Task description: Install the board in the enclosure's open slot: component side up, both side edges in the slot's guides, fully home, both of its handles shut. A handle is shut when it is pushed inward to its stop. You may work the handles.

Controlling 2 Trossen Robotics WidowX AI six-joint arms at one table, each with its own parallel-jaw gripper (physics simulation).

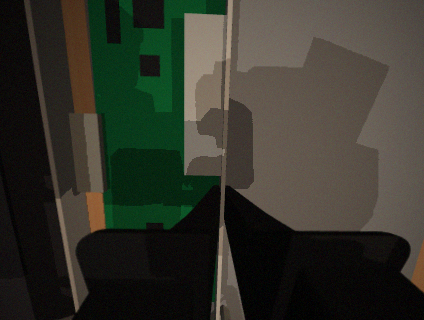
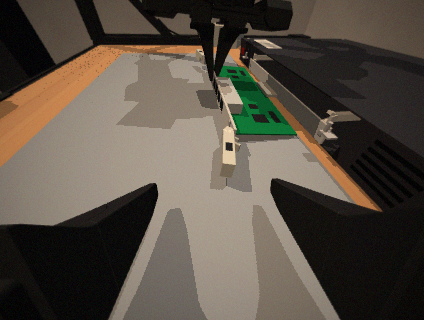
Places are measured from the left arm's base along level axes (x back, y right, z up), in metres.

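Pixels of known places: left gripper, fingertip midpoint: (image 1: 220, 191) (image 2: 212, 80); right gripper, fingertip midpoint: (image 2: 214, 186).
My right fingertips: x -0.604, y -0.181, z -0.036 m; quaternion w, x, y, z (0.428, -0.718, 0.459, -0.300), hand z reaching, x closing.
Ahead of a thing's pixels: the offset from my right fingertips to its top centre. "spot": to the spot under its first point. Level surfaces: height alone.
The green board {dx +0.195, dy +0.033, dz +0.014 m} (image 1: 125, 130) (image 2: 250, 96) is component side up, with a white block {spot: dx +0.139, dy +0.029, dz +0.006 m} (image 1: 202, 65) (image 2: 230, 95) beside its thin pale faceplate {spot: dx +0.138, dy +0.043, dz +0.009 m} (image 1: 227, 75) (image 2: 231, 117). A pale connector {spot: dx +0.214, dy -0.007, dz -0.007 m} (image 1: 92, 150) (image 2: 267, 89) is at its opposite edge, towards the enclosure. My left gripper (image 1: 220, 191) (image 2: 212, 80) is shut on the faceplate. The near handle {dx +0.033, dy +0.001, dz +0.006 m} (image 2: 228, 160) sticks out past the faceplate's end; the far handle {spot: dx +0.292, dy +0.142, dz +0.009 m} (image 2: 200, 55) shows partly behind the left fingers. The dark enclosure {dx +0.282, dy -0.135, dz +0.029 m} (image 1: 15, 150) (image 2: 360, 75) is beside the board, which is outside it. My right gripper (image 2: 214, 186) is open and empty, nearer than the handle.
A long grey panel {spot: dx +0.174, dy -0.044, dz +0.004 m} (image 2: 290, 95) runs along the enclosure's front, with a pale handle {spot: dx +0.095, dy -0.077, dz +0.011 m} (image 2: 327, 127) at its near end. A grey mat {dz -0.019 m} (image 2: 150, 155) and an orange-brown table strip (image 1: 77, 60) (image 2: 345, 180) lie before the enclosure. Dark frame bars stand at the back.
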